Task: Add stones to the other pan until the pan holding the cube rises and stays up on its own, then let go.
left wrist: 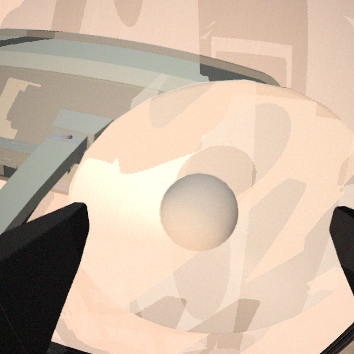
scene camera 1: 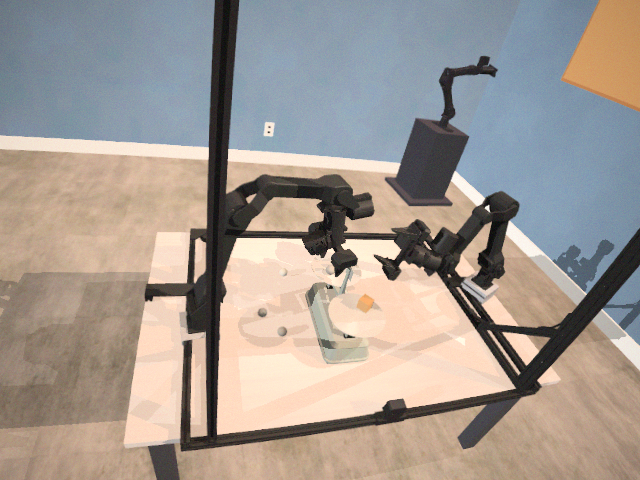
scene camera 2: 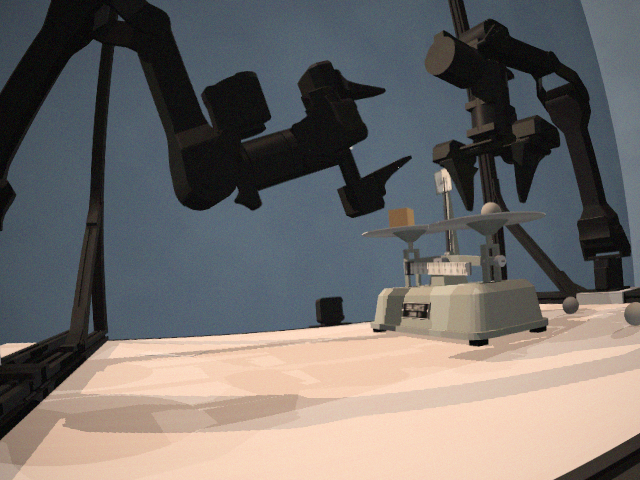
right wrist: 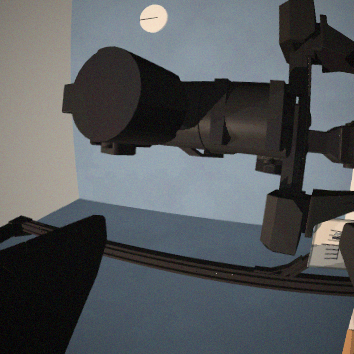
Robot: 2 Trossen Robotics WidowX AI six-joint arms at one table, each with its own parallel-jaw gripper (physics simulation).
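Frame: origin at the left arm's base, x ahead, y left, z up, level; millimetres.
Seen in the pictures: left gripper, between the fingertips: (left wrist: 215, 218) (scene camera 1: 329, 266) (scene camera 2: 494, 206); right gripper, between the fingertips: (scene camera 1: 382, 242) (scene camera 2: 397, 123) (right wrist: 230, 233); left arm's base, origin of its link: (scene camera 1: 199, 323) (scene camera 2: 609, 290); right arm's base, origin of its link: (scene camera 1: 481, 282).
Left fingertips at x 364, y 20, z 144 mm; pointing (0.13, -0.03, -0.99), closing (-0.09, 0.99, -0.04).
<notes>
Pixels of each thing's top centre, then the offset from my left fingertips to it.
- orange cube, centre of its top: (right wrist: 347, 348) (scene camera 2: 400, 210) (scene camera 1: 366, 299) 157 mm right, 39 mm ahead, 21 mm up
- white pan, centre of its top: (scene camera 2: 409, 230) (scene camera 1: 357, 313) 176 mm right, 10 mm ahead, 9 mm down
- round stone, centre of its top: (left wrist: 198, 237) (scene camera 2: 490, 202) (scene camera 1: 331, 266) 5 mm right, 3 mm ahead, 7 mm up
An orange cube (scene camera 1: 365, 303) (scene camera 2: 401, 217) sits on one white pan (scene camera 1: 343, 317) (scene camera 2: 373, 233) of the pale green balance (scene camera 1: 346, 352) (scene camera 2: 504, 310). A round stone (scene camera 1: 329, 269) (scene camera 2: 490, 208) (left wrist: 199, 212) rests on the other pan (scene camera 2: 529, 215) (left wrist: 120, 155). In scene camera 2 the cube's pan appears slightly lower, but exact level is hard to tell. My left gripper (scene camera 1: 330, 262) (scene camera 2: 496, 204) (left wrist: 215, 218) is wide open above that stone, fingers apart on either side and not touching it. My right gripper (scene camera 1: 385, 242) (scene camera 2: 397, 124) (right wrist: 230, 233) is open and empty, raised above the cube's side.
Loose stones (scene camera 1: 283, 272) (scene camera 1: 262, 312) (scene camera 1: 281, 331) lie on the table left of the balance; two more views of stones (scene camera 2: 570, 304) (scene camera 2: 633, 313) show at the right in scene camera 2. The balance's upright pointer (scene camera 1: 346, 280) (scene camera 2: 447, 219) stands near the left gripper. Black rails edge the table.
</notes>
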